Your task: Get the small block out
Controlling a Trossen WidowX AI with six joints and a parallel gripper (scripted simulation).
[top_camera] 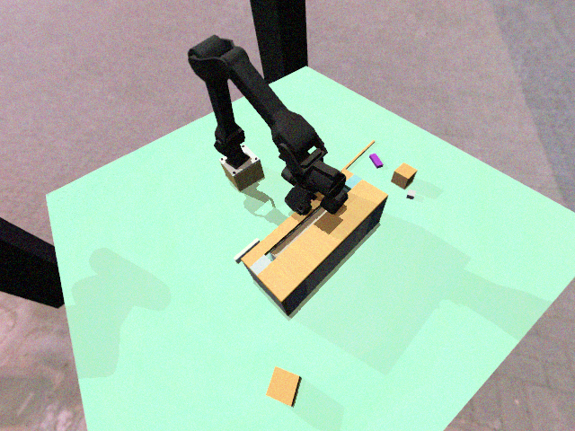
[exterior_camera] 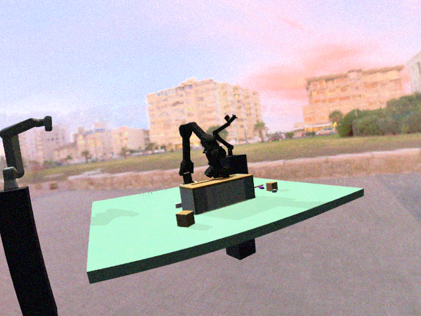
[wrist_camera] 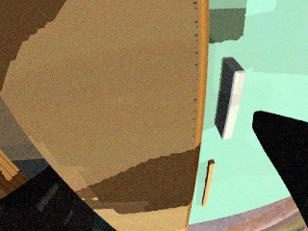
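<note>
Right now my gripper tip is 60 mm short of the tan block and 20 mm to the right of it. Also, from my gripper tip: thin stick: 280 mm to the left, 90 mm below, 60 mm behind; tan box: 90 mm to the right, 30 mm below, 30 mm ahead.
</note>
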